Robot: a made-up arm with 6 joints. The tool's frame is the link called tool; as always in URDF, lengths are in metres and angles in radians. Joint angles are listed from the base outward.
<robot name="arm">
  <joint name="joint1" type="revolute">
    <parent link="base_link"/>
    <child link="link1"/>
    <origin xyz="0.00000 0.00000 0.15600"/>
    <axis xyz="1 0 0"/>
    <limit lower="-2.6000" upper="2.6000"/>
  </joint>
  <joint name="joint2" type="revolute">
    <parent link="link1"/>
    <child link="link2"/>
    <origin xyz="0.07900 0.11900 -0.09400"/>
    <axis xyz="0 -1 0"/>
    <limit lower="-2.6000" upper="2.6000"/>
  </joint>
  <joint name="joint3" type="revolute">
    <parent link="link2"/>
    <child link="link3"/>
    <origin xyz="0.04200 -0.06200 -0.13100"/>
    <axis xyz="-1 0 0"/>
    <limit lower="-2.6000" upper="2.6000"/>
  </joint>
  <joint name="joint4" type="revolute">
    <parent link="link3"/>
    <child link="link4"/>
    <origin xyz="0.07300 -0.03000 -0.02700"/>
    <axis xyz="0 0 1"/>
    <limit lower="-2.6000" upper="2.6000"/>
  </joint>
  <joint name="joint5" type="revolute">
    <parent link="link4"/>
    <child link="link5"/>
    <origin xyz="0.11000 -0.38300 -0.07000"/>
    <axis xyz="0 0 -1"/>
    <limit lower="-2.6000" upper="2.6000"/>
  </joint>
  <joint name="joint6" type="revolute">
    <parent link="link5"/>
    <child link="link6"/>
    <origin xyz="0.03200 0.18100 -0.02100"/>
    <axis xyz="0 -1 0"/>
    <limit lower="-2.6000" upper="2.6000"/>
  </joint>
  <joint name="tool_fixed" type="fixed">
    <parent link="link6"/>
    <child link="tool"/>
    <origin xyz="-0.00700 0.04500 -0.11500"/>
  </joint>
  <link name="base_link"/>
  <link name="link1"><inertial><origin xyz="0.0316 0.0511 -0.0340"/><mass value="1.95"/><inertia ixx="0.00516" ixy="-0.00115" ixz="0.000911" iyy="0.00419" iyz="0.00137" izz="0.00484"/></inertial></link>
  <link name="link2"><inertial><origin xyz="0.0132 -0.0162 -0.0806"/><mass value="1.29"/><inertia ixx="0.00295" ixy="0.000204" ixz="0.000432" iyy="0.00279" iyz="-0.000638" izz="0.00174"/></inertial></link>
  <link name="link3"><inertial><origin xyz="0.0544 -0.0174 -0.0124"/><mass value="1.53"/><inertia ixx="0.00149" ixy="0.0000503" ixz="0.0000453" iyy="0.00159" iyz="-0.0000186" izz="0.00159"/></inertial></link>
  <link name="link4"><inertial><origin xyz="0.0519 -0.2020 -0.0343"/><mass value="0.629"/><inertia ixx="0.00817" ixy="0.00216" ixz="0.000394" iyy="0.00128" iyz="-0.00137" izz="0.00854"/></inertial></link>
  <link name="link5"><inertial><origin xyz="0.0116 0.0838 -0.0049"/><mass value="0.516"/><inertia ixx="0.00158" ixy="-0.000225" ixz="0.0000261" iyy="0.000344" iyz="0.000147" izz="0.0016"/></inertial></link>
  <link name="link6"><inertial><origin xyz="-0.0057 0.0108 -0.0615"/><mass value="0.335"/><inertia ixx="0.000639" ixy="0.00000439" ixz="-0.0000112" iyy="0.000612" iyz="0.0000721" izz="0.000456"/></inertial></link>
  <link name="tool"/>
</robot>
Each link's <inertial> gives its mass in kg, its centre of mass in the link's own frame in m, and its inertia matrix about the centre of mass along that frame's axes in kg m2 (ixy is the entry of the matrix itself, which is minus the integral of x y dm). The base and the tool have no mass. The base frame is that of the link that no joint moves.
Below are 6 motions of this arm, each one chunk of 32 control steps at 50 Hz.
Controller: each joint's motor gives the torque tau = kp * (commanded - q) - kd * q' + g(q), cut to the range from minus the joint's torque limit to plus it. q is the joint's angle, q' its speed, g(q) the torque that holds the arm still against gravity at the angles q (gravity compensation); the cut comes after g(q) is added. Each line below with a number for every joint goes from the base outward.
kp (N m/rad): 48 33 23 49 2.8 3.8
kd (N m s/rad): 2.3 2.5 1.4 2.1 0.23 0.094
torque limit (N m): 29 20 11 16 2.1 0.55
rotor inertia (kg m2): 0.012 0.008 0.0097 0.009 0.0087 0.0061
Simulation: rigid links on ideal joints. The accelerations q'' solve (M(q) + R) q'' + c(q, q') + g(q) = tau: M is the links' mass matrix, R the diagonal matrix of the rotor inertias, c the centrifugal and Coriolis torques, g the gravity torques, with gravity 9.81 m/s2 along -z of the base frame. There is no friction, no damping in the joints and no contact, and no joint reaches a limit. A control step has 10 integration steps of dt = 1/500 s. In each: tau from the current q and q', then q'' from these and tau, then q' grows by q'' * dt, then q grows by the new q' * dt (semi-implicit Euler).
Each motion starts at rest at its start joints. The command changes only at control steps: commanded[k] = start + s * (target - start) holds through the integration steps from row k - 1 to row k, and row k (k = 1, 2, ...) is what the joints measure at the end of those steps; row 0 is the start. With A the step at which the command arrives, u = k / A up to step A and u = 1 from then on. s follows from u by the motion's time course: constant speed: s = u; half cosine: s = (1 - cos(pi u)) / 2; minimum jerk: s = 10 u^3 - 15 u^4 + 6 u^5; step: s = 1 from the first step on.
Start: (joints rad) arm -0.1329 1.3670 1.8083 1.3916 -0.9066 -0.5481
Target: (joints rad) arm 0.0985 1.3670 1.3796 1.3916 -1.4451 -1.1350
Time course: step
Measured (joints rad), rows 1 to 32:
1: -0.1247 1.3655 1.7458 1.3747 -0.9341 -0.5835
2: -0.1000 1.3681 1.6573 1.3631 -0.9896 -0.6579
3: -0.0607 1.3730 1.5816 1.3632 -1.0587 -0.7595
4: -0.0129 1.3772 1.5217 1.3689 -1.1345 -0.8854
5: 0.0363 1.3796 1.4755 1.3758 -1.2129 -1.0239
6: 0.0808 1.3802 1.4413 1.3815 -1.2906 -1.1468
7: 0.1165 1.3794 1.4164 1.3853 -1.3637 -1.2339
8: 0.1419 1.3779 1.3984 1.3873 -1.4285 -1.2789
9: 0.1570 1.3763 1.3856 1.3883 -1.4828 -1.2820
10: 0.1630 1.3748 1.3769 1.3888 -1.5257 -1.2506
11: 0.1620 1.3734 1.3711 1.3893 -1.5574 -1.1992
12: 0.1560 1.3722 1.3676 1.3900 -1.5786 -1.1431
13: 0.1468 1.3710 1.3660 1.3910 -1.5903 -1.0948
14: 0.1361 1.3697 1.3659 1.3921 -1.5935 -1.0628
15: 0.1251 1.3683 1.3669 1.3933 -1.5894 -1.0503
16: 0.1146 1.3669 1.3688 1.3945 -1.5798 -1.0560
17: 0.1052 1.3655 1.3713 1.3955 -1.5664 -1.0755
18: 0.0972 1.3642 1.3740 1.3964 -1.5507 -1.1028
19: 0.0908 1.3630 1.3767 1.3970 -1.5342 -1.1315
20: 0.0861 1.3620 1.3792 1.3974 -1.5178 -1.1564
21: 0.0829 1.3613 1.3814 1.3974 -1.5021 -1.1741
22: 0.0812 1.3608 1.3830 1.3972 -1.4875 -1.1829
23: 0.0808 1.3607 1.3840 1.3968 -1.4743 -1.1832
24: 0.0817 1.3608 1.3844 1.3962 -1.4627 -1.1764
25: 0.0836 1.3611 1.3842 1.3954 -1.4527 -1.1651
26: 0.0862 1.3615 1.3835 1.3945 -1.4443 -1.1517
27: 0.0894 1.3621 1.3825 1.3937 -1.4374 -1.1387
28: 0.0928 1.3628 1.3813 1.3928 -1.4319 -1.1279
29: 0.0962 1.3635 1.3801 1.3920 -1.4276 -1.1203
30: 0.0993 1.3642 1.3791 1.3913 -1.4244 -1.1163
31: 0.1019 1.3649 1.3782 1.3907 -1.4222 -1.1156
32: 0.1038 1.3656 1.3776 1.3903 -1.4209 -1.1175

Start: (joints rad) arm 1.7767 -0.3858 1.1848 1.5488 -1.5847 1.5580
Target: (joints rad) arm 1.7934 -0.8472 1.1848 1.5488 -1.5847 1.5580
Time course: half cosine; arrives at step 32
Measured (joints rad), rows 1 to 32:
1: 1.7767 -0.3859 1.1848 1.5487 -1.5847 1.5580
2: 1.7768 -0.3861 1.1849 1.5485 -1.5849 1.5580
3: 1.7768 -0.3868 1.1852 1.5479 -1.5853 1.5581
4: 1.7770 -0.3881 1.1857 1.5470 -1.5859 1.5583
5: 1.7772 -0.3902 1.1864 1.5458 -1.5870 1.5585
6: 1.7774 -0.3932 1.1873 1.5442 -1.5885 1.5588
7: 1.7777 -0.3975 1.1884 1.5424 -1.5905 1.5593
8: 1.7779 -0.4030 1.1897 1.5405 -1.5929 1.5598
9: 1.7781 -0.4100 1.1910 1.5385 -1.5957 1.5603
10: 1.7783 -0.4186 1.1924 1.5367 -1.5990 1.5609
11: 1.7785 -0.4288 1.1937 1.5349 -1.6026 1.5614
12: 1.7786 -0.4408 1.1949 1.5334 -1.6065 1.5618
13: 1.7788 -0.4546 1.1959 1.5322 -1.6106 1.5620
14: 1.7789 -0.4701 1.1967 1.5313 -1.6148 1.5622
15: 1.7791 -0.4874 1.1973 1.5308 -1.6189 1.5622
16: 1.7793 -0.5063 1.1975 1.5308 -1.6229 1.5620
17: 1.7796 -0.5267 1.1975 1.5312 -1.6268 1.5617
18: 1.7800 -0.5485 1.1971 1.5321 -1.6303 1.5612
19: 1.7805 -0.5715 1.1965 1.5334 -1.6334 1.5607
20: 1.7811 -0.5955 1.1955 1.5351 -1.6360 1.5600
21: 1.7817 -0.6203 1.1942 1.5371 -1.6380 1.5593
22: 1.7826 -0.6455 1.1927 1.5395 -1.6393 1.5585
23: 1.7835 -0.6710 1.1909 1.5422 -1.6399 1.5578
24: 1.7846 -0.6964 1.1890 1.5451 -1.6396 1.5569
25: 1.7858 -0.7214 1.1869 1.5482 -1.6384 1.5561
26: 1.7871 -0.7458 1.1847 1.5514 -1.6363 1.5553
27: 1.7884 -0.7693 1.1825 1.5546 -1.6331 1.5546
28: 1.7899 -0.7915 1.1803 1.5578 -1.6288 1.5539
29: 1.7913 -0.8123 1.1781 1.5609 -1.6234 1.5533
30: 1.7928 -0.8312 1.1760 1.5639 -1.6170 1.5528
31: 1.7943 -0.8481 1.1740 1.5667 -1.6095 1.5524
32: 1.7958 -0.8628 1.1722 1.5692 -1.6011 1.5521

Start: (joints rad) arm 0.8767 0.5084 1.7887 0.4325 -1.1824 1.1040
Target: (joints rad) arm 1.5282 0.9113 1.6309 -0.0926 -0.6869 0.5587
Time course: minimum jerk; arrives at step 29
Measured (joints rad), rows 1 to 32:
1: 0.8767 0.5084 1.7887 0.4325 -1.1824 1.1040
2: 0.8769 0.5083 1.7888 0.4323 -1.1823 1.1038
3: 0.8775 0.5082 1.7889 0.4316 -1.1819 1.1030
4: 0.8791 0.5079 1.7893 0.4300 -1.1808 1.1010
5: 0.8823 0.5077 1.7900 0.4268 -1.1785 1.0969
6: 0.8878 0.5077 1.7909 0.4215 -1.1744 1.0900
7: 0.8963 0.5084 1.7920 0.4137 -1.1680 1.0794
8: 0.9085 0.5103 1.7931 0.4028 -1.1586 1.0646
9: 0.9248 0.5138 1.7939 0.3886 -1.1460 1.0452
10: 0.9456 0.5195 1.7941 0.3708 -1.1298 1.0212
11: 0.9711 0.5281 1.7934 0.3495 -1.1102 0.9929
12: 1.0012 0.5399 1.7916 0.3246 -1.0874 0.9606
13: 1.0357 0.5553 1.7882 0.2965 -1.0618 0.9251
14: 1.0742 0.5745 1.7832 0.2656 -1.0342 0.8871
15: 1.1162 0.5973 1.7762 0.2324 -1.0053 0.8477
16: 1.1609 0.6236 1.7671 0.1976 -0.9763 0.8076
17: 1.2073 0.6530 1.7559 0.1619 -0.9478 0.7678
18: 1.2545 0.6845 1.7425 0.1261 -0.9209 0.7292
19: 1.3013 0.7176 1.7270 0.0907 -0.8961 0.6923
20: 1.3465 0.7511 1.7096 0.0566 -0.8742 0.6580
21: 1.3891 0.7841 1.6908 0.0242 -0.8554 0.6267
22: 1.4281 0.8157 1.6711 -0.0059 -0.8400 0.5990
23: 1.4625 0.8450 1.6512 -0.0332 -0.8282 0.5755
24: 1.4918 0.8712 1.6320 -0.0574 -0.8198 0.5564
25: 1.5156 0.8938 1.6143 -0.0781 -0.8148 0.5420
26: 1.5339 0.9126 1.5988 -0.0949 -0.8126 0.5323
27: 1.5469 0.9273 1.5862 -0.1078 -0.8127 0.5271
28: 1.5549 0.9380 1.5769 -0.1165 -0.8144 0.5259
29: 1.5587 0.9449 1.5711 -0.1214 -0.8167 0.5279
30: 1.5591 0.9484 1.5689 -0.1228 -0.8185 0.5322
31: 1.5570 0.9489 1.5700 -0.1216 -0.8188 0.5375
32: 1.5534 0.9471 1.5741 -0.1183 -0.8167 0.5429

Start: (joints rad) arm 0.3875 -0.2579 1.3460 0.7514 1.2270 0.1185
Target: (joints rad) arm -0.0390 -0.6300 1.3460 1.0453 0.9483 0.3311
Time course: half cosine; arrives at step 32
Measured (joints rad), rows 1 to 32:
1: 0.3874 -0.2579 1.3461 0.7515 1.2270 0.1186
2: 0.3871 -0.2579 1.3464 0.7518 1.2270 0.1189
3: 0.3862 -0.2580 1.3472 0.7526 1.2269 0.1198
4: 0.3845 -0.2584 1.3485 0.7542 1.2268 0.1216
5: 0.3814 -0.2591 1.3504 0.7567 1.2266 0.1246
6: 0.3768 -0.2603 1.3529 0.7602 1.2265 0.1292
7: 0.3704 -0.2623 1.3558 0.7647 1.2264 0.1353
8: 0.3620 -0.2653 1.3589 0.7703 1.2262 0.1430
9: 0.3516 -0.2693 1.3621 0.7771 1.2261 0.1521
10: 0.3391 -0.2746 1.3652 0.7849 1.2258 0.1624
11: 0.3246 -0.2812 1.3680 0.7939 1.2255 0.1736
12: 0.3082 -0.2893 1.3705 0.8039 1.2249 0.1854
13: 0.2902 -0.2989 1.3725 0.8150 1.2239 0.1977
14: 0.2708 -0.3101 1.3740 0.8272 1.2224 0.2101
15: 0.2503 -0.3228 1.3748 0.8402 1.2203 0.2226
16: 0.2290 -0.3370 1.3751 0.8541 1.2173 0.2348
17: 0.2071 -0.3527 1.3746 0.8688 1.2134 0.2469
18: 0.1849 -0.3698 1.3736 0.8841 1.2083 0.2586
19: 0.1627 -0.3882 1.3719 0.9000 1.2020 0.2698
20: 0.1407 -0.4077 1.3696 0.9161 1.1943 0.2804
21: 0.1191 -0.4283 1.3668 0.9325 1.1852 0.2905
22: 0.0980 -0.4498 1.3635 0.9488 1.1745 0.2997
23: 0.0777 -0.4719 1.3599 0.9649 1.1622 0.3081
24: 0.0582 -0.4945 1.3559 0.9807 1.1483 0.3155
25: 0.0396 -0.5173 1.3518 0.9959 1.1328 0.3218
26: 0.0221 -0.5402 1.3476 1.0104 1.1158 0.3269
27: 0.0058 -0.5627 1.3434 1.0239 1.0973 0.3308
28: -0.0093 -0.5847 1.3393 1.0363 1.0774 0.3334
29: -0.0230 -0.6059 1.3354 1.0475 1.0564 0.3347
30: -0.0351 -0.6260 1.3318 1.0572 1.0344 0.3347
31: -0.0457 -0.6447 1.3284 1.0654 1.0118 0.3334
32: -0.0545 -0.6617 1.3254 1.0718 0.9888 0.3310

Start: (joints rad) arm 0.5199 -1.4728 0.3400 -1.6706 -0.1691 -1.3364
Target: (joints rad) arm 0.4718 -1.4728 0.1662 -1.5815 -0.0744 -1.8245
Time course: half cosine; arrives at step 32
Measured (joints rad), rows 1 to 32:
1: 0.5199 -1.4728 0.3399 -1.6706 -0.1691 -1.3365
2: 0.5198 -1.4728 0.3396 -1.6704 -0.1691 -1.3371
3: 0.5197 -1.4729 0.3388 -1.6700 -0.1690 -1.3389
4: 0.5193 -1.4729 0.3374 -1.6692 -0.1688 -1.3424
5: 0.5188 -1.4730 0.3354 -1.6681 -0.1684 -1.3484
6: 0.5181 -1.4731 0.3327 -1.6665 -0.1679 -1.3572
7: 0.5172 -1.4732 0.3293 -1.6646 -0.1672 -1.3689
8: 0.5161 -1.4732 0.3252 -1.6622 -0.1662 -1.3837
9: 0.5147 -1.4733 0.3205 -1.6595 -0.1649 -1.4012
10: 0.5131 -1.4733 0.3151 -1.6565 -0.1632 -1.4210
11: 0.5114 -1.4734 0.3092 -1.6532 -0.1613 -1.4427
12: 0.5094 -1.4734 0.3027 -1.6496 -0.1590 -1.4657
13: 0.5074 -1.4735 0.2958 -1.6458 -0.1563 -1.4898
14: 0.5052 -1.4735 0.2885 -1.6419 -0.1533 -1.5143
15: 0.5029 -1.4736 0.2809 -1.6377 -0.1499 -1.5391
16: 0.5005 -1.4736 0.2730 -1.6335 -0.1461 -1.5640
17: 0.4981 -1.4736 0.2649 -1.6291 -0.1421 -1.5887
18: 0.4957 -1.4736 0.2567 -1.6248 -0.1377 -1.6131
19: 0.4933 -1.4735 0.2485 -1.6204 -0.1330 -1.6372
20: 0.4909 -1.4735 0.2403 -1.6161 -0.1281 -1.6607
21: 0.4885 -1.4734 0.2322 -1.6118 -0.1230 -1.6836
22: 0.4863 -1.4733 0.2243 -1.6077 -0.1178 -1.7056
23: 0.4841 -1.4732 0.2167 -1.6038 -0.1124 -1.7266
24: 0.4821 -1.4731 0.2095 -1.6001 -0.1071 -1.7463
25: 0.4801 -1.4729 0.2027 -1.5966 -0.1017 -1.7645
26: 0.4784 -1.4728 0.1963 -1.5933 -0.0965 -1.7810
27: 0.4768 -1.4726 0.1905 -1.5904 -0.0914 -1.7956
28: 0.4754 -1.4724 0.1854 -1.5879 -0.0865 -1.8081
29: 0.4741 -1.4723 0.1808 -1.5857 -0.0818 -1.8183
30: 0.4731 -1.4721 0.1770 -1.5839 -0.0775 -1.8262
31: 0.4723 -1.4720 0.1738 -1.5824 -0.0736 -1.8316
32: 0.4718 -1.4718 0.1715 -1.5815 -0.0702 -1.8346

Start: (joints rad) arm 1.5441 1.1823 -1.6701 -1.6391 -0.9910 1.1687
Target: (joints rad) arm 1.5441 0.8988 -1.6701 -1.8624 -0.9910 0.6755
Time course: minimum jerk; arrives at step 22
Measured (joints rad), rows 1 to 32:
1: 1.5441 1.1823 -1.6701 -1.6391 -0.9910 1.1687
2: 1.5441 1.1822 -1.6700 -1.6393 -0.9909 1.1683
3: 1.5442 1.1820 -1.6696 -1.6398 -0.9905 1.1668
4: 1.5443 1.1813 -1.6688 -1.6411 -0.9894 1.1631
5: 1.5445 1.1799 -1.6676 -1.6437 -0.9871 1.1557
6: 1.5447 1.1772 -1.6660 -1.6479 -0.9834 1.1431
7: 1.5451 1.1728 -1.6641 -1.6541 -0.9778 1.1241
8: 1.5455 1.1663 -1.6621 -1.6627 -0.9702 1.0980
9: 1.5461 1.1573 -1.6600 -1.6737 -0.9607 1.0648
10: 1.5466 1.1454 -1.6582 -1.6871 -0.9499 1.0252
11: 1.5471 1.1305 -1.6567 -1.7027 -0.9382 0.9805
12: 1.5475 1.1127 -1.6558 -1.7202 -0.9267 0.9324
13: 1.5476 1.0922 -1.6554 -1.7390 -0.9163 0.8831
14: 1.5475 1.0694 -1.6558 -1.7586 -0.9082 0.8346
15: 1.5471 1.0450 -1.6568 -1.7784 -0.9034 0.7891
16: 1.5463 1.0198 -1.6586 -1.7977 -0.9028 0.7482
17: 1.5452 0.9946 -1.6610 -1.8160 -0.9069 0.7133
18: 1.5439 0.9703 -1.6640 -1.8325 -0.9161 0.6853
19: 1.5426 0.9477 -1.6674 -1.8470 -0.9300 0.6646
20: 1.5413 0.9277 -1.6710 -1.8590 -0.9481 0.6513
21: 1.5403 0.9108 -1.6747 -1.8684 -0.9694 0.6448
22: 1.5396 0.8973 -1.6782 -1.8751 -0.9927 0.6440
23: 1.5393 0.8872 -1.6812 -1.8795 -1.0165 0.6475
24: 1.5395 0.8802 -1.6834 -1.8818 -1.0393 0.6533
25: 1.5400 0.8761 -1.6849 -1.8824 -1.0598 0.6597
26: 1.5407 0.8743 -1.6856 -1.8817 -1.0768 0.6654
27: 1.5416 0.8743 -1.6855 -1.8800 -1.0897 0.6694
28: 1.5425 0.8757 -1.6848 -1.8778 -1.0982 0.6714
29: 1.5434 0.8780 -1.6836 -1.8752 -1.1021 0.6717
30: 1.5442 0.8808 -1.6821 -1.8725 -1.1017 0.6708
31: 1.5448 0.8839 -1.6803 -1.8699 -1.0974 0.6693
32: 1.5452 0.8871 -1.6785 -1.8675 -1.0899 0.6678

